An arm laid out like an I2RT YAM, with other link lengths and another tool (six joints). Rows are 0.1 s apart.
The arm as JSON. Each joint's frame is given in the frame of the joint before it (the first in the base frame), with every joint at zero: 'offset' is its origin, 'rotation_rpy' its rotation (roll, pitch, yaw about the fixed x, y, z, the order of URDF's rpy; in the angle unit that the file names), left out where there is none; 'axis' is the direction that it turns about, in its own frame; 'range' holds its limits. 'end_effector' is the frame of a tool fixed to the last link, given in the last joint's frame.
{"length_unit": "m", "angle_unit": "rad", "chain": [
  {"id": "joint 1", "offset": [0.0, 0.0, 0.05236], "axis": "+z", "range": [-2.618, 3.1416]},
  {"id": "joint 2", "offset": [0.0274, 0.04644, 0.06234], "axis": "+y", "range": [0.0, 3.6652]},
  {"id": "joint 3", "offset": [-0.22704, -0.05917, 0.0], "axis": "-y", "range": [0.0, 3.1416]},
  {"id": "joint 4", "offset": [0.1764, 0.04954, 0.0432], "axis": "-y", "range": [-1.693, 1.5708]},
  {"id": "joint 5", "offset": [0.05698, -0.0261, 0.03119], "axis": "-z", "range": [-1.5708, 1.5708]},
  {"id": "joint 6", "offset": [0.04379, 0.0, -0.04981], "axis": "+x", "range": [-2.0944, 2.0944]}
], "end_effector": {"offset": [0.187, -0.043, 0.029], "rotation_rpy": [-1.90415, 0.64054, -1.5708]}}
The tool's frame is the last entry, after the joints.
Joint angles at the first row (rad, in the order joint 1, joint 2, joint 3, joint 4, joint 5, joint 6):
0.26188 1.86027 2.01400 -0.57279 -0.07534 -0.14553
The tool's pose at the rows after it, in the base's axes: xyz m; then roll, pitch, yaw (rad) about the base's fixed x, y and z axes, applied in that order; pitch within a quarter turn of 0, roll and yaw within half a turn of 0:
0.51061 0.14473 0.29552 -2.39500 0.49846 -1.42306
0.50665 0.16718 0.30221 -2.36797 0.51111 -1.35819
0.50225 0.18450 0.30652 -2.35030 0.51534 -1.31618
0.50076 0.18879 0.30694 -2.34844 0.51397 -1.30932
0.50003 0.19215 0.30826 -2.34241 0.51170 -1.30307
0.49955 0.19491 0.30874 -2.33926 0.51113 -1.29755
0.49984 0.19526 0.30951 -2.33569 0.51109 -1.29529
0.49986 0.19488 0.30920 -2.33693 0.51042 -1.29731
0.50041 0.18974 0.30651 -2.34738 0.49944 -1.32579
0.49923 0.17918 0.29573 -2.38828 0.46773 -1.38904
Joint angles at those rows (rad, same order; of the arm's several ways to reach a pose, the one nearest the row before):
0.28325 1.86029 2.01406 -0.58312 -0.10433 -0.13523
0.31680 1.86028 2.01400 -0.55790 -0.12495 -0.13371
0.34961 1.86025 2.01399 -0.54189 -0.12647 -0.13142
0.36029 1.86027 2.01399 -0.54035 -0.12151 -0.13104
0.36944 1.86065 2.01399 -0.53502 -0.11504 -0.13143
0.37557 1.86177 2.01395 -0.53118 -0.11272 -0.13141
0.37596 1.86216 2.01399 -0.52777 -0.11270 -0.13179
0.37595 1.86217 2.01399 -0.52891 -0.11120 -0.13180
0.37900 1.86218 2.01403 -0.53924 -0.08297 -0.13103
0.38624 1.86329 2.01397 -0.57926 -0.02576 -0.13371

